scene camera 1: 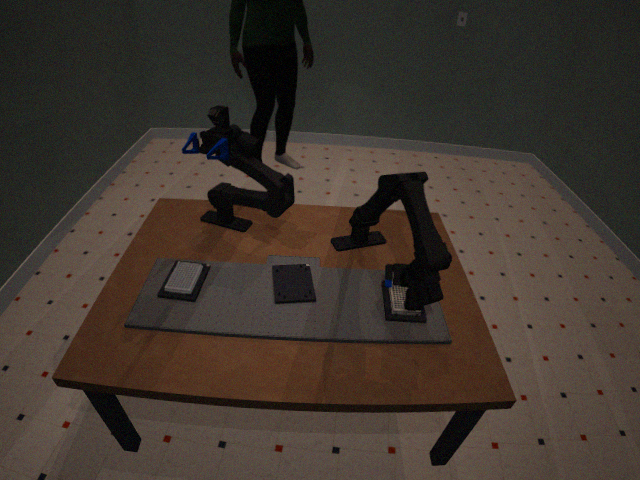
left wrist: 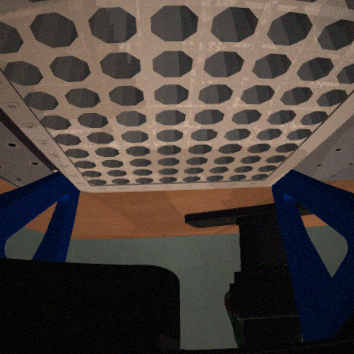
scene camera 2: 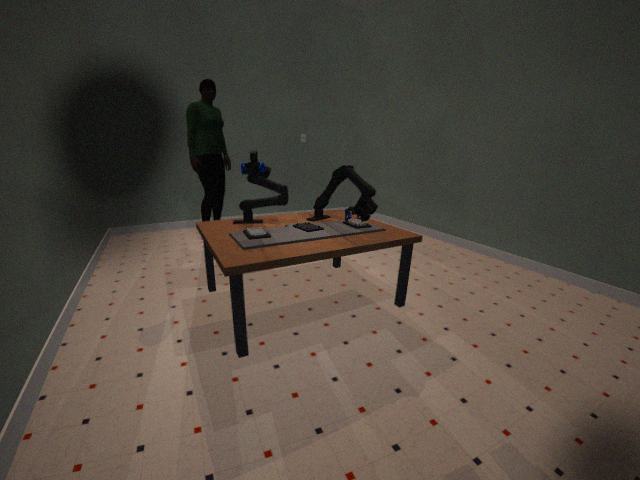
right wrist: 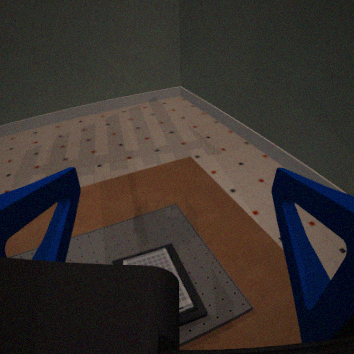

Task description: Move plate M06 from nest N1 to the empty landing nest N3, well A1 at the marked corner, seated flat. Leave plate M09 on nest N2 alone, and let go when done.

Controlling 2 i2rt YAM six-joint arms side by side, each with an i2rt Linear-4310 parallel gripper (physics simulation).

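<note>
A white well plate sits in the dark nest at the right. My left gripper is open, low over this plate, its blue fingers appearing near the plate's far corners in the left wrist view; contact is unclear. A dark nest in the middle is empty, with a small pale mark at its far right corner. Another white plate sits in the left nest. Plate and nest labels are unreadable. My right gripper is open and empty, raised high.
A grey perforated board carries the three nests on a wooden table. Both arm bases stand along the table's far side. A person in green stands behind the table.
</note>
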